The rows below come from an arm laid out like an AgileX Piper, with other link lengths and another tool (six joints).
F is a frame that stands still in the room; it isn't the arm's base.
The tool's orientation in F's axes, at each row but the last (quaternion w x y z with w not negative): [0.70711 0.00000 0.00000 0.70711]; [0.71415 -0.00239 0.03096 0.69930]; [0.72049 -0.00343 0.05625 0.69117]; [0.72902 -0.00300 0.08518 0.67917]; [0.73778 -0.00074 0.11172 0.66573]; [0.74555 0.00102 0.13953 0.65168]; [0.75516 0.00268 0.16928 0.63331]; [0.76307 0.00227 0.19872 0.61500]
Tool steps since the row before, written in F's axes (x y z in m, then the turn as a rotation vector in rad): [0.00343 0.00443 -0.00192 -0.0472 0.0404 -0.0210]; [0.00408 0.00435 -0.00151 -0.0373 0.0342 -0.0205]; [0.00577 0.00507 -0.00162 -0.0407 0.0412 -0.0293]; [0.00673 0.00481 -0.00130 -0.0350 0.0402 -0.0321]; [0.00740 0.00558 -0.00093 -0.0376 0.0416 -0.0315]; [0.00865 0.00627 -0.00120 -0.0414 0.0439 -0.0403]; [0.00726 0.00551 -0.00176 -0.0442 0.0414 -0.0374]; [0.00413 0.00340 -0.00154 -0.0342 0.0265 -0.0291]
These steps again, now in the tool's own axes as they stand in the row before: [0.00443 -0.00343 -0.00192 0.0404 0.0472 -0.0210]; [0.00450 -0.00404 -0.00114 0.0344 0.0372 -0.0204]; [0.00541 -0.00564 -0.00075 0.0420 0.0403 -0.0288]; [0.00535 -0.00644 0.00010 0.0417 0.0342 -0.0310]; [0.00629 -0.00677 0.00114 0.0427 0.0370 -0.0306]; [0.00731 -0.00768 0.00179 0.0464 0.0394 -0.0395]; [0.00674 -0.00623 0.00138 0.0429 0.0423 -0.0380]; [0.00434 -0.00343 0.00066 0.0280 0.0313 -0.0309]
